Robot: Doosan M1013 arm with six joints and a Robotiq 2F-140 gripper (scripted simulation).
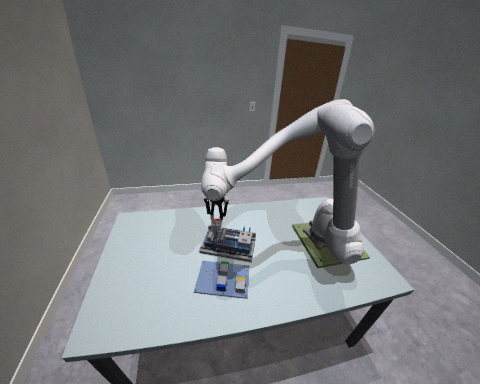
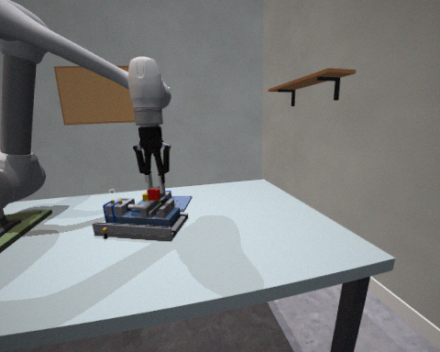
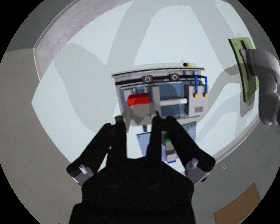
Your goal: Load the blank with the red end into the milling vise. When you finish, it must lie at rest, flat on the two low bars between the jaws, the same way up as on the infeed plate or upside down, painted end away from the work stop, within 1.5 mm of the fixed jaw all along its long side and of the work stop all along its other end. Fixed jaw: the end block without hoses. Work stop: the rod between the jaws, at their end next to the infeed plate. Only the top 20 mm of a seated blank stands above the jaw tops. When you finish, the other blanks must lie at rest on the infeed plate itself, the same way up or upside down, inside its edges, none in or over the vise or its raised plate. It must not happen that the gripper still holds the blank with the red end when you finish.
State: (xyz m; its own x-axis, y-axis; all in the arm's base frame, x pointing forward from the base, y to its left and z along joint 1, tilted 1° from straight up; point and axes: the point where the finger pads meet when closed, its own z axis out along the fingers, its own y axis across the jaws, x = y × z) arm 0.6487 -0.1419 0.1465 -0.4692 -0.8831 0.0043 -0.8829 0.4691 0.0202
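My gripper is now 3 cm above the red-ended blank. The rest, counted from my hand: milling vise 6 cm behind, 5 cm to the left, 14 cm below; then blue-ended blank 4 cm ahead, 30 cm to the left, 15 cm below; then green-ended blank 1 cm ahead, 22 cm to the left, 15 cm below.
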